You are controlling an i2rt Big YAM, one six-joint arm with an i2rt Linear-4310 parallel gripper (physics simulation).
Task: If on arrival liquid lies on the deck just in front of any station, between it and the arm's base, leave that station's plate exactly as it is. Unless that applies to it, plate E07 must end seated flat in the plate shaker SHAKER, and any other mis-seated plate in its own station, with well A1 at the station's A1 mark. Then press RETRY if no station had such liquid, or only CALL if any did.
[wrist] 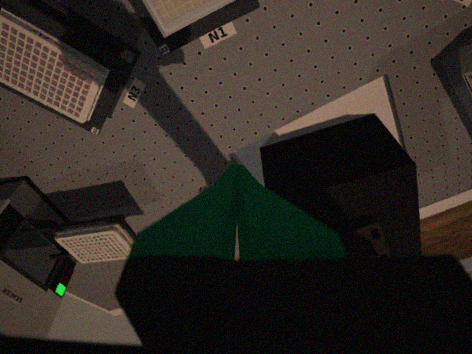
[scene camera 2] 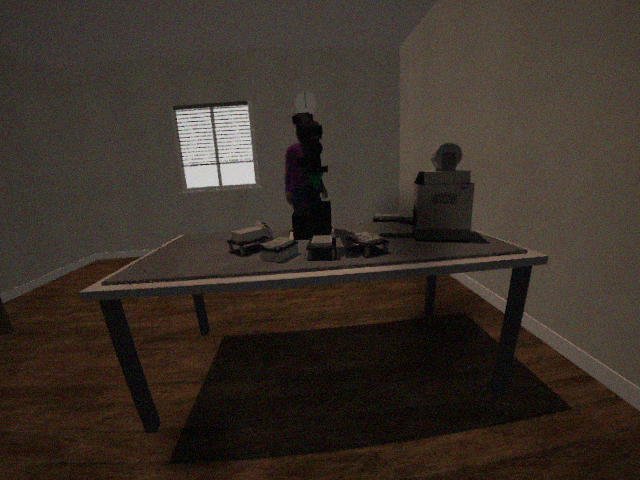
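Where they show: gripper, between the fingertips: (wrist: 236, 176) (scene camera 2: 316, 189); arm's base, origin of its link: (scene camera 2: 314, 206).
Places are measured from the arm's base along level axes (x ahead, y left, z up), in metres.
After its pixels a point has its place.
Note:
My gripper (scene camera 2: 315, 180) @[x 0.302, y 0.011, z 0.118 m] (wrist: 236, 176) @[x 0.302, y 0.011, z 0.118 m] has green fingers, shut and empty, high above the deck near the arm's base. In the wrist view, a plate with red wells (wrist: 50, 70) @[x 0.398, y 0.206, z -0.087 m] sits in the dark station N3 (wrist: 109, 92) @[x 0.338, y 0.174, z -0.101 m] at upper left. Part of a pale yellow plate (wrist: 187, 9) @[x 0.363, y 0.030, z -0.083 m] shows in station N1 (wrist: 217, 21) @[x 0.336, y 0.013, z -0.100 m] at the top. A pale plate (wrist: 95, 243) @[x 0.166, y 0.373, z -0.045 m] lies beside a machine with a green light at lower left; its lettering is unreadable. No liquid can be made out near N1 or N3. Plate E07, SHAKER, RETRY and CALL cannot be identified.
The arm's black base (wrist: 340, 150) @[x 0.101, y -0.053, z -0.099 m] stands on a light mounting plate (wrist: 350, 102). A dark-sided box (wrist: 452, 65) @[x 0.122, y -0.246, z -0.150 m] is cut off at the right edge. In scene camera 2, a tall machine (scene camera 2: 444, 206) @[x 0.338, y 0.598, z 0.017 m] stands at the table's right; several stations with plates stand near the middle.

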